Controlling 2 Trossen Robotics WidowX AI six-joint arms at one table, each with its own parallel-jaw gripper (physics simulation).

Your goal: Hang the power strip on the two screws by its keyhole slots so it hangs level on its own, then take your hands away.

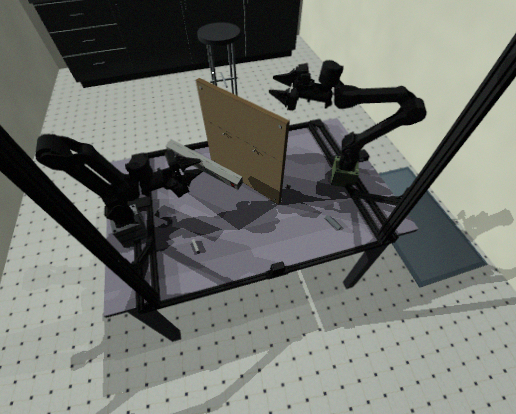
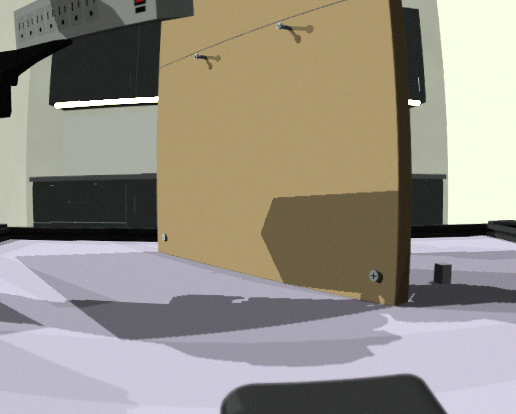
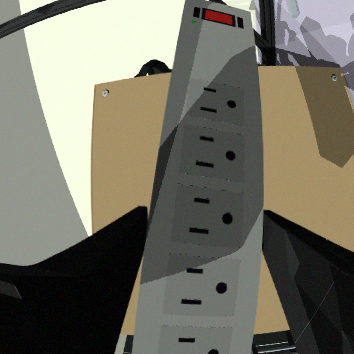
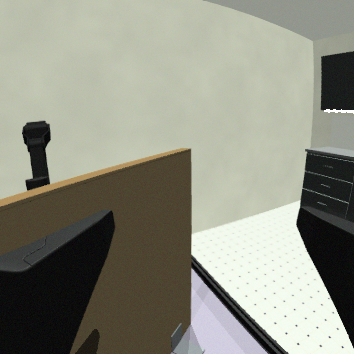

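Pixels of known places: left gripper, between the fingertips: (image 1: 201, 165) (image 2: 72, 13) (image 3: 203, 216); right gripper, between the fingertips: (image 1: 270, 83) (image 4: 207, 218); left arm's base, origin of its link: (image 1: 124, 218); right arm's base, origin of its link: (image 1: 347, 165).
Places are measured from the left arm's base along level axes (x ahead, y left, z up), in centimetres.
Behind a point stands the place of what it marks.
The grey power strip (image 1: 216, 169) {z 16.6, x 36.0, y -7.3 cm} (image 2: 107, 17) {z 12.1, x 36.7, y -8.6 cm} (image 3: 210, 175) {z 14.6, x 32.6, y -3.6 cm} is held in the air in front of the upright wooden board (image 1: 242, 112) {z 27.4, x 50.9, y 3.7 cm} (image 2: 225, 150) {z 2.2, x 48.6, y 8.4 cm} (image 3: 122, 150) {z 26.0, x 53.3, y -1.4 cm} (image 4: 150, 240) {z 20.6, x 48.2, y 13.4 cm}, roughly lengthwise along it, apart from the screws. Its sockets face away from the board; its keyhole slots are hidden. My left gripper (image 1: 199, 167) {z 15.1, x 32.5, y -1.6 cm} (image 3: 203, 216) {z 15.1, x 32.5, y -1.6 cm} is shut on the strip, a finger on each long side. Two screws, the left one (image 1: 226, 134) {z 13.2, x 46.8, y 12.0 cm} (image 2: 196, 56) {z 13.5, x 45.6, y 11.6 cm} and the right one (image 1: 256, 150) {z 13.6, x 53.4, y -1.8 cm} (image 2: 279, 25) {z 13.6, x 52.1, y -2.0 cm}, stick out bare along a thin line. My right gripper (image 1: 272, 85) {z 31.7, x 64.2, y 8.9 cm} (image 4: 207, 218) {z 31.7, x 64.2, y 8.9 cm} is open and empty, high behind the board.
Two small metallic pieces, one at the left (image 1: 197, 246) {z -8.6, x 20.9, y -18.2 cm} and one at the right (image 1: 333, 223) {z -9.5, x 73.9, y -31.0 cm}, lie on the table in front of the board. A small dark block (image 2: 442, 273) {z -9.6, x 66.7, y -6.6 cm} stands beyond the board's right edge. A stool (image 1: 219, 33) stands behind the table. Black frame posts rise at the table's front corners.
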